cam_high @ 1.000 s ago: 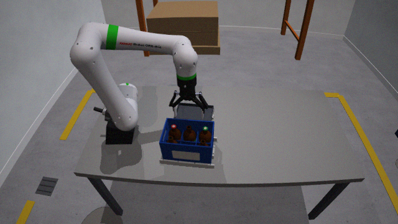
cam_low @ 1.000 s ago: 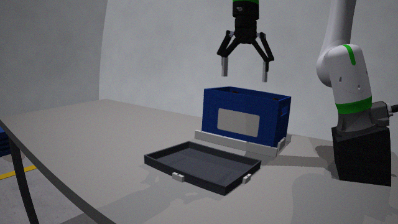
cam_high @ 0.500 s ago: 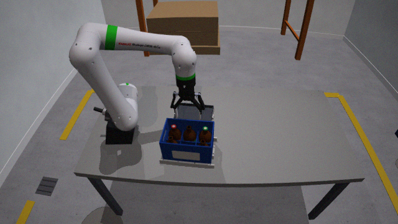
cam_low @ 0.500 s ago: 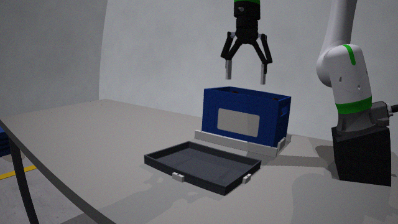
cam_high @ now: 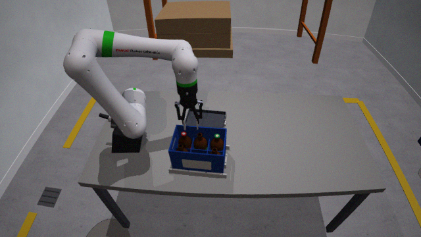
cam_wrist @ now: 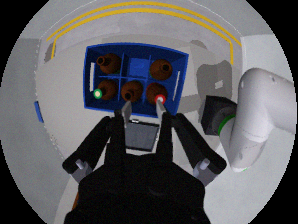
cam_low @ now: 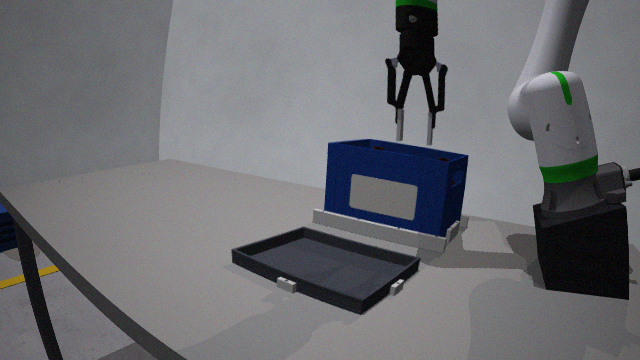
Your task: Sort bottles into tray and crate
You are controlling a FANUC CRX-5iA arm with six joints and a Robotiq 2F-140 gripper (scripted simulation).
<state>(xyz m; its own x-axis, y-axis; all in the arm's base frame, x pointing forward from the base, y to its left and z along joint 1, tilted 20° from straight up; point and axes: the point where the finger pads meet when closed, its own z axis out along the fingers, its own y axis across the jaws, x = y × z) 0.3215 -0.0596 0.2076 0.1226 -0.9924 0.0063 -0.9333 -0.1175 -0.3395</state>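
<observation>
My gripper is now 14 cm above the glass bottle, 4 cm short of it and 1 cm to the left of it. Round my hand: blue crate (14 cm below, 6 cm to the right, 4 cm ahead); then tray (25 cm to the left, 22 cm below, 4 cm ahead).
</observation>
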